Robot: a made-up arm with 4 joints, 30 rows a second.
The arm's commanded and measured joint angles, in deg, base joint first. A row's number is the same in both.
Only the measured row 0 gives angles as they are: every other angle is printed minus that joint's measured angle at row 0.
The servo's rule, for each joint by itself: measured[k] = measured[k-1] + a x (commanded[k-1-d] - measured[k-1]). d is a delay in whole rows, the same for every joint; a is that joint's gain. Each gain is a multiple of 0.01, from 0.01 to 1. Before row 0 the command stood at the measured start. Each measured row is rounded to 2 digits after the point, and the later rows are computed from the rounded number. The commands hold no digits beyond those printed.
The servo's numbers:
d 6
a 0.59 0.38 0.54 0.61
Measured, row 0:
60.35, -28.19, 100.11, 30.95
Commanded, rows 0 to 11:
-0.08, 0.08, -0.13, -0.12
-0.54, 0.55, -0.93, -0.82
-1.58, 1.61, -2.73, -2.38
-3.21, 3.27, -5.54, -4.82
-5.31, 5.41, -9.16, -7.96
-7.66, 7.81, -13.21, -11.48
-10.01, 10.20, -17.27, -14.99
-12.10, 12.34, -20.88, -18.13
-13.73, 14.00, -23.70, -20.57
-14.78, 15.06, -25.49, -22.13
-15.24, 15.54, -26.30, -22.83
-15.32, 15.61, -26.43, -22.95
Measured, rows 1 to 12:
0.00, 0.00, 0.00, 0.00
0.00, 0.00, 0.00, 0.00
0.00, 0.00, 0.00, 0.00
0.00, 0.00, 0.00, 0.00
0.00, 0.00, 0.00, 0.00
0.00, 0.00, 0.00, 0.00
-0.05, 0.03, -0.07, -0.07
-0.34, 0.23, -0.53, -0.53
-1.07, 0.75, -1.72, -1.66
-2.33, 1.71, -3.78, -3.59
-4.09, 3.12, -6.69, -6.26
-6.20, 4.90, -10.21, -9.44

